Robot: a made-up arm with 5 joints.
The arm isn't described. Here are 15 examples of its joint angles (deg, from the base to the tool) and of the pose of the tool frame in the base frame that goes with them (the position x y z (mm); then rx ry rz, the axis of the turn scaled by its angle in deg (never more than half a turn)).
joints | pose
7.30 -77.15 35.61 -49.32 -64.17 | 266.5 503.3 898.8 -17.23 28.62 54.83
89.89 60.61 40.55 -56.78 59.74 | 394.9 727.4 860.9 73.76 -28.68 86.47
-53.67 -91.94 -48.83 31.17 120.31 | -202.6 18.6 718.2 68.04 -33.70 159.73
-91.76 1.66 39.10 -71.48 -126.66 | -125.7 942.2 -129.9 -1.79 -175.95 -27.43
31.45 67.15 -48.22 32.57 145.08 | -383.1 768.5 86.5 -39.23 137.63 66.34
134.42 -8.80 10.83 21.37 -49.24 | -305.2 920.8 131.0 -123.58 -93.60 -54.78
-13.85 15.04 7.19 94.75 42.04 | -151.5 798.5 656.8 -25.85 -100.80 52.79
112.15 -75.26 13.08 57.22 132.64 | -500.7 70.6 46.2 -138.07 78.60 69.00
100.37 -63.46 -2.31 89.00 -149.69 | -267.9 124.2 90.1 159.58 26.49 -29.01
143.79 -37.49 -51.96 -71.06 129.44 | -331.0 80.3 -26.6 81.01 7.23 -128.33
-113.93 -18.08 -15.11 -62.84 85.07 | 342.8 525.2 -134.7 -153.90 20.02 53.73
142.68 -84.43 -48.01 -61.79 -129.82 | -216.1 -107.3 165.6 35.84 101.35 -131.72
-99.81 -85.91 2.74 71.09 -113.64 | 220.7 79.5 492.3 46.86 -11.38 91.19
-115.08 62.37 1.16 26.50 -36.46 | -378.9 915.1 519.7 -0.74 24.26 175.55
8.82 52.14 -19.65 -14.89 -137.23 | -95.6 1025.0 190.5 -58.35 74.92 65.57
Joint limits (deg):
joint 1: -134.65..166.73
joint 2: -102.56..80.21
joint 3: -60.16..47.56
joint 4: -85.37..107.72
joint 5: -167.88..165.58
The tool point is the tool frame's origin. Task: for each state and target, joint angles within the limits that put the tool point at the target. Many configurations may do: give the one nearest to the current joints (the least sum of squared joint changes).
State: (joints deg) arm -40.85 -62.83 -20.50 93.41 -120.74
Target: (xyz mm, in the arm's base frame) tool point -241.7 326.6 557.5
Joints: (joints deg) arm -67.01 -60.45 -48.27 105.88 -98.73
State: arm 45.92 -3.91 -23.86 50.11 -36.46
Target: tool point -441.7 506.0 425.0
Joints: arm 27.49 -17.54 -26.53 76.94 -43.88
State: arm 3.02 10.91 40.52 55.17 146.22
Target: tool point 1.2 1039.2 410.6
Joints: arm -5.01 27.48 45.83 76.49 155.83
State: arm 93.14 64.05 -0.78 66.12 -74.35
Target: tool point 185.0 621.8 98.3
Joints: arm 109.74 80.21 -31.86 72.06 -75.29
